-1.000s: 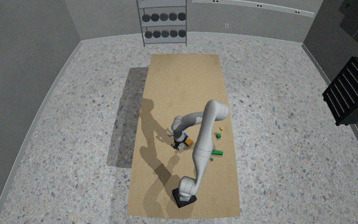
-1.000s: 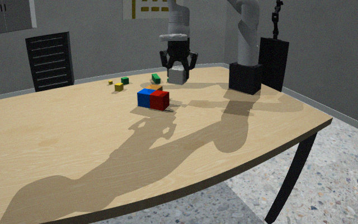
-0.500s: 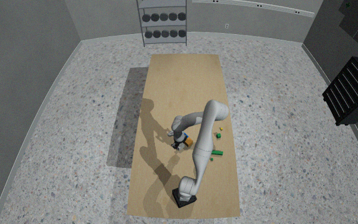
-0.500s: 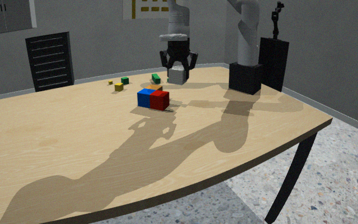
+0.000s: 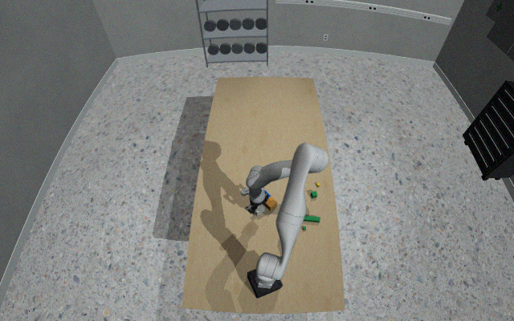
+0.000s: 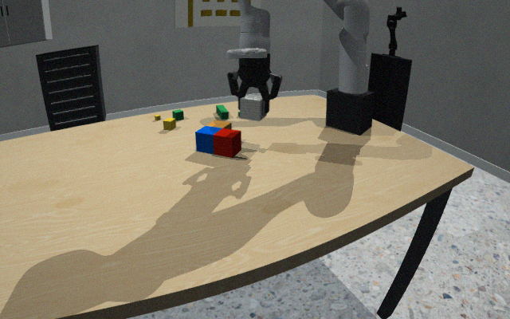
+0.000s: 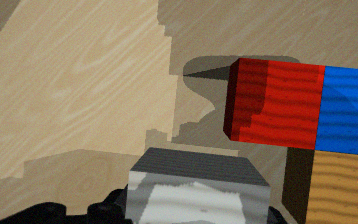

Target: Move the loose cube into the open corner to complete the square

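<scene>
The white cube is right at my hand. From my hand the other things lie so: blue cube 11 cm ahead, 2 cm to the right, 8 cm below; long green block 1 cm ahead, 30 cm to the right, 10 cm below; red cube 7 cm ahead, 1 cm to the left, 8 cm below.
</scene>
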